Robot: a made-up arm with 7 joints. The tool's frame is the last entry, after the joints. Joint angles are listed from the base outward.
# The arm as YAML. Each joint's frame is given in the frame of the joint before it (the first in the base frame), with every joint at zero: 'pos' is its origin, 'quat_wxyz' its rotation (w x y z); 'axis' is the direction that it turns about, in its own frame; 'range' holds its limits. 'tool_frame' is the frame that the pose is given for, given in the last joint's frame.
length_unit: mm
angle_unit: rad
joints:
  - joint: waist
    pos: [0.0, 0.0, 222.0]
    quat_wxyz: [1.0, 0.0, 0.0, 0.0]
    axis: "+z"
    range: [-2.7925, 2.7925]
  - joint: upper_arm
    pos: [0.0, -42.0, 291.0]
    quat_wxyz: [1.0, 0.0, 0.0, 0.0]
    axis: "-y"
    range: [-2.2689, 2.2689]
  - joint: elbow
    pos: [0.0, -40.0, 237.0]
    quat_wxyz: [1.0, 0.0, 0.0, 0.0]
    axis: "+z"
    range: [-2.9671, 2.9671]
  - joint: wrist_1
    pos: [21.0, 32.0, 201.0]
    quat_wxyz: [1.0, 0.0, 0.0, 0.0]
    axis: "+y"
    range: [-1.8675, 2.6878]
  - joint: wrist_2
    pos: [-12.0, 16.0, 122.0]
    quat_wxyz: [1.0, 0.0, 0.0, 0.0]
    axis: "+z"
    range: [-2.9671, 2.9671]
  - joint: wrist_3
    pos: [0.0, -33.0, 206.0]
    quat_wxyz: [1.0, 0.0, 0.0, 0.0]
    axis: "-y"
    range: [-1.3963, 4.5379]
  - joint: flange
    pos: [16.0, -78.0, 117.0]
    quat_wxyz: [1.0, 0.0, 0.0, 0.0]
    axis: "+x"
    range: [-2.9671, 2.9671]
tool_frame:
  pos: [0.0, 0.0, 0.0]
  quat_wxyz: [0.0, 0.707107, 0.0, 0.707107]
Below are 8 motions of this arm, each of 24 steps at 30 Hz.
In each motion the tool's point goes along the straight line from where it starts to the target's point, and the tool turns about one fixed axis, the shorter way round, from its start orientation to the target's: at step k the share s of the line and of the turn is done. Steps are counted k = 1, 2, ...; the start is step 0. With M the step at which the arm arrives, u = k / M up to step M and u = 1 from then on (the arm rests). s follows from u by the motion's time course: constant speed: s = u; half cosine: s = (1 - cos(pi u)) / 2; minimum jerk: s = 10 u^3 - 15 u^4 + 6 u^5.
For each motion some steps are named. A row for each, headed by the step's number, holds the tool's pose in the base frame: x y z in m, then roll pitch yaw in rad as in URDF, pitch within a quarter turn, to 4 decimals.
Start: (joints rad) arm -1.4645 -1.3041 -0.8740 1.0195 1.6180 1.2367 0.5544
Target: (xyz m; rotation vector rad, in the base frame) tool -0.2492 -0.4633 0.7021 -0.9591 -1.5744 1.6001
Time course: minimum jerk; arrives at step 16
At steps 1, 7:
1: -0.3574 -0.6283 0.4489 -2.2243 -0.1581 2.8408
7: -0.3160 -0.5652 0.5458 -1.9591 -0.1422 2.5365

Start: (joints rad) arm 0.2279 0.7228 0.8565 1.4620 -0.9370 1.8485 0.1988
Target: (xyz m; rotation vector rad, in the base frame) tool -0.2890 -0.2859 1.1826 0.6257 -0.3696 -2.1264
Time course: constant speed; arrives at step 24
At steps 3, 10, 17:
3: -0.3444 0.0758 1.1025 0.9702 -0.0298 -2.9481
10: -0.3259 -0.0448 1.1292 0.7906 0.0380 -2.6593
17: -0.3075 -0.1653 1.1559 0.6363 0.1531 -2.3845

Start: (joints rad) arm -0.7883 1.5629 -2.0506 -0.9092 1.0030 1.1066 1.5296
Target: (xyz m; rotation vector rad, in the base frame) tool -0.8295 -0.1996 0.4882 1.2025 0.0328 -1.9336
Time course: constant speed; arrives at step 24
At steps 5, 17, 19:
5: -0.4513 0.4665 0.5459 0.5263 0.8286 2.9766
17: -0.6902 0.0458 0.5095 0.5780 0.8518 -2.3972
19: -0.7300 -0.0243 0.5034 0.5888 0.8523 -2.2439

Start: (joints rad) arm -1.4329 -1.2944 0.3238 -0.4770 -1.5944 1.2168 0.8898
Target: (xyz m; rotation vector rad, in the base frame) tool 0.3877 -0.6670 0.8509 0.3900 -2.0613 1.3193
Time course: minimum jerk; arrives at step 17
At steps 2, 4, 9, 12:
2: 0.0704 -0.6122 0.9949 0.0685 -1.0338 1.0447
4: 0.0945 -0.6164 0.9840 -0.0620 -1.0955 1.1712
9: 0.2446 -0.6423 0.9159 -1.3860 -1.1359 2.4712
12: 0.3377 -0.6584 0.8736 -1.8310 -0.8847 2.9007

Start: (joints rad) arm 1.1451 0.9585 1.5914 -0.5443 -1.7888 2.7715 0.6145
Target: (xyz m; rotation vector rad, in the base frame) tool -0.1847 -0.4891 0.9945 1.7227 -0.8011 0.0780
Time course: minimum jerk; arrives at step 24
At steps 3, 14, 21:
3: 0.0212 -0.6035 0.7457 2.9815 1.0340 1.0021
14: -0.1122 -0.5294 0.9068 1.9714 0.1658 -0.2569
21: -0.1813 -0.4910 0.9904 1.9368 -0.4350 -0.5347

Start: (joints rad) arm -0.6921 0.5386 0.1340 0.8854 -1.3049 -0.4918 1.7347
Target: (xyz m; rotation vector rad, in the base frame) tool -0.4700 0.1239 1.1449 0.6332 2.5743 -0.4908
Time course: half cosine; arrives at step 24
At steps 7, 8, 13, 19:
7: -0.2345 0.0467 1.2973 -2.2225 -0.0737 2.7856
8: -0.2504 0.0519 1.2870 -2.2649 -0.0339 2.7942
13: -0.3427 0.0822 1.2273 -2.5079 0.2006 2.8104
19: -0.4397 0.1140 1.1645 -2.7804 0.4434 2.7616

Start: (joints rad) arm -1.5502 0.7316 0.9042 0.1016 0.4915 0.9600 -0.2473
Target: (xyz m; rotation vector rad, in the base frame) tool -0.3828 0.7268 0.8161 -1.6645 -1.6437 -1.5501
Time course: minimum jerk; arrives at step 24
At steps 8, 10, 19, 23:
8: -0.1811 0.5464 1.1214 1.0426 -0.4147 2.4293
10: -0.2160 0.5777 1.0685 1.2002 -0.5271 2.4350
19: -0.3663 0.7121 0.8410 2.1105 -0.9506 2.1351
23: -0.3826 0.7266 0.8164 2.2496 -0.9784 2.0568

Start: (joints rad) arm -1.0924 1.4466 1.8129 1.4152 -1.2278 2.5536 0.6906
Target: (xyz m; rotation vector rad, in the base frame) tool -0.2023 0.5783 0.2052 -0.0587 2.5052 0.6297
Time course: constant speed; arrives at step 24
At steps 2, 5, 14, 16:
2: -0.1793 0.6131 0.4315 2.5571 -0.0230 2.9419
5: -0.1824 0.6083 0.4006 2.5621 0.0555 2.9524
14: -0.1918 0.5941 0.3081 2.5828 0.2907 2.9875
16: -0.1939 0.5909 0.2875 2.5888 0.3429 2.9963

